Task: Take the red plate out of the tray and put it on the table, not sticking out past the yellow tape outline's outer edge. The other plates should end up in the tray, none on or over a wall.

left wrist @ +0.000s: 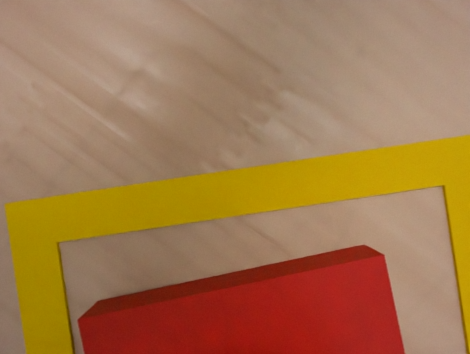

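Frame: origin at the left arm's base, x ahead, y left, z up, level; metres.
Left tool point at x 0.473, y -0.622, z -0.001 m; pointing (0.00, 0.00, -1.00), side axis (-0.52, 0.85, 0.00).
Observation:
Offsets run from my left tool point to a thing's top centre. "spot": to the spot under its first point. Level surfaces: height alone.
The red plate @(spot: dx -0.026, dy -0.025, dz +0.013 m) (240,310) shows at the bottom of the left wrist view, flat side toward the camera, with its far side face visible and its near part cut off by the frame. It appears within the inner opening of the yellow tape outline @(spot: dx -0.052, dy -0.041, dz +0.002 m) (240,185), whose far side and parts of its left and right sides show. I cannot tell whether the plate touches the table @(dz +0.001 m) (150,75). My left suction cup is outside the frame, below its lower edge; the plate sits under it, held. My right suction cup, the tray and the other plates do not show.
The wooden table top extends beyond the far side of the tape outline and a little past its left side. A strip of table shows between the plate's far edge and the tape, and another on its right.

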